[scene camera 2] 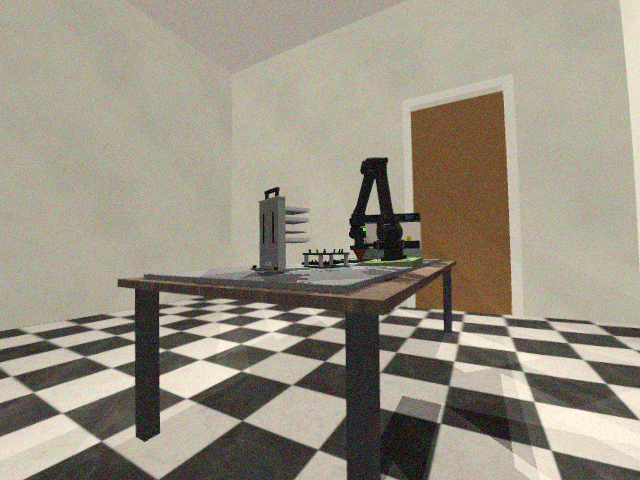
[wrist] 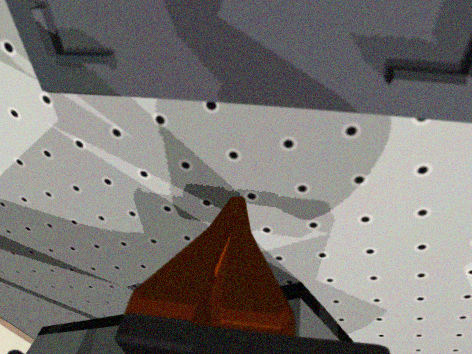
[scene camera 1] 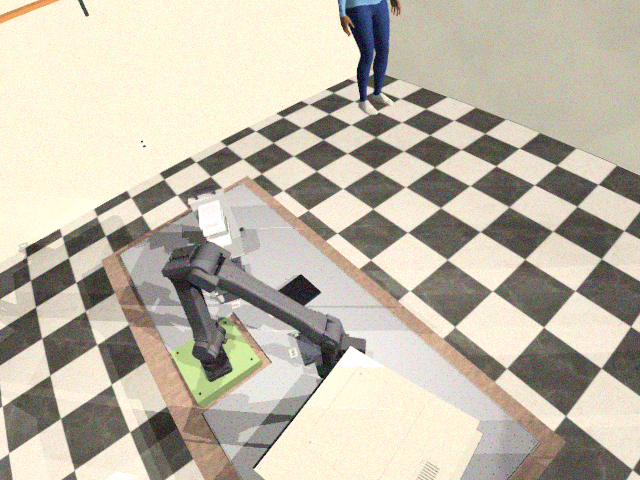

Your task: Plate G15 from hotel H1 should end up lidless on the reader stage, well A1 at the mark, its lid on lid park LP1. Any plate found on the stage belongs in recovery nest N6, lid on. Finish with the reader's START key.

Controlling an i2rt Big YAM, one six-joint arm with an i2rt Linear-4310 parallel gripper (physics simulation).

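Seen in the pictures: gripper, fingertip midpoint: (wrist: pixel 238 205); arm's base at its link origin: (scene camera 2: pixel 394 259) (scene camera 1: pixel 216 363).
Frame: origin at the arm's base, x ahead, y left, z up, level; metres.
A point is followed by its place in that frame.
Observation:
My gripper (scene camera 2: pixel 359 255) @(y -0.237, x 0.318, z -0.024 m) (wrist: pixel 238 205) @(y -0.237, x 0.318, z -0.024 m) has orange fingertips pressed together; it is shut and empty, low over the perforated deck. In scene camera 1 its tips are hidden beside the cream instrument housing (scene camera 1: pixel 382 423) @(y -0.529, x 0.310, z 0.270 m), whose stage and START key do not show there. A dark grey flat holder (wrist: pixel 200 55) @(y -0.159, x 0.325, z -0.012 m) with L-shaped corner ledges lies ahead of the fingertips in the wrist view; no plate or lid shows on its visible part. A grey upright hotel (scene camera 2: pixel 271 235) @(y 0.578, x 0.218, z 0.102 m) has several stacked shelves on one side. Plate G15, its lid and well A1 cannot be told apart at this size.
A low rack with upright pegs (scene camera 2: pixel 325 253) @(y 0.374, x 0.127, z 0.034 m) stands between hotel and arm. A black pad (scene camera 1: pixel 299 289) @(y 0.119, x 0.383, z -0.014 m) lies on the deck beneath the forearm's far side. The arm stands on a green base (scene camera 1: pixel 242 356) @(y -0.025, x 0.089, z -0.003 m). A person (scene camera 1: pixel 372 46) stands beyond the table (scene camera 1: pixel 361 279) @(y 0.036, x 0.606, z -0.036 m).

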